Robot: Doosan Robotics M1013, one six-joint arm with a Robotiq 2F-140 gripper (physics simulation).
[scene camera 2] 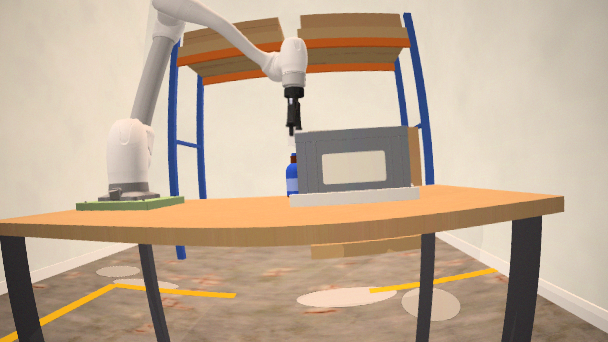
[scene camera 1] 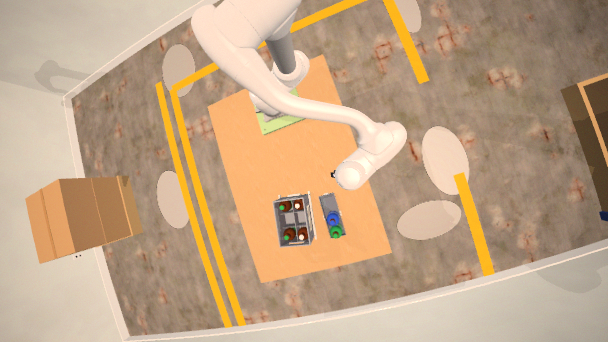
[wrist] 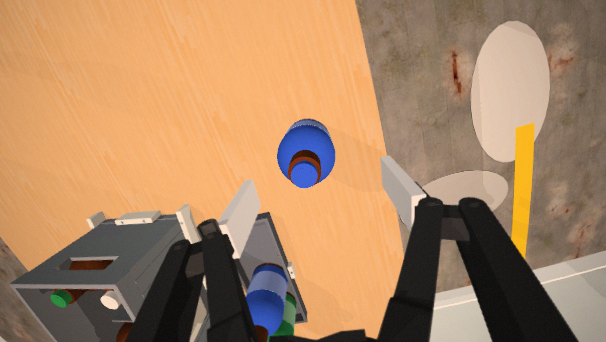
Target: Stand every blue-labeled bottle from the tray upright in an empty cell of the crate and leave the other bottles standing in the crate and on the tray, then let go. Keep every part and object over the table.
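Places are measured from the arm's base along level axes (x up, y left, z back), in millimetres.
Pixels of known places: gripper, fingertip midpoint: point(scene camera 2: 294, 146) point(wrist: 317, 182); arm's base, link origin: point(scene camera 2: 129, 199).
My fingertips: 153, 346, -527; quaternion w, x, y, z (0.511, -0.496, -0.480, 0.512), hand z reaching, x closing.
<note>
Ahead of a thing's pixels: the offset from my fingertips to its top centre, as dx, dy, dz. "spot": to the spot under its first point. Level surfaces: height alone.
A blue bottle @(-24, -13, -1) point(wrist: 306, 142) point(scene camera 2: 291, 180) stands upright on the table, off the tray; the arm hides it in scene camera 1. My gripper point(wrist: 317, 182) point(scene camera 2: 292, 137) is open and empty, pointing down above this bottle, with the cap below and slightly beyond the fingertips in the wrist view. The tray @(spot: -173, -163, -162) point(scene camera 1: 327, 201) point(wrist: 264, 232) bears another blue bottle @(-19, -148, -262) point(scene camera 1: 332, 218) point(wrist: 266, 300) and a green bottle @(-19, -148, -339) point(scene camera 1: 336, 231) point(wrist: 289, 317), both standing. The grey crate @(-4, -375, -215) point(scene camera 1: 277, 221) point(scene camera 2: 355, 141) point(wrist: 135, 247) holds brown bottles with green or white caps in its four corner cells; its two middle cells are empty.
The wooden table @(dx -179) point(scene camera 1: 250, 165) point(scene camera 2: 225, 217) point(wrist: 150, 100) has its edge close beside the standing blue bottle. The crate stands beside the tray. The green base plate point(scene camera 1: 272, 127) point(scene camera 2: 155, 200) is under the arm. A rack point(scene camera 2: 423, 100) stands behind the table.
</note>
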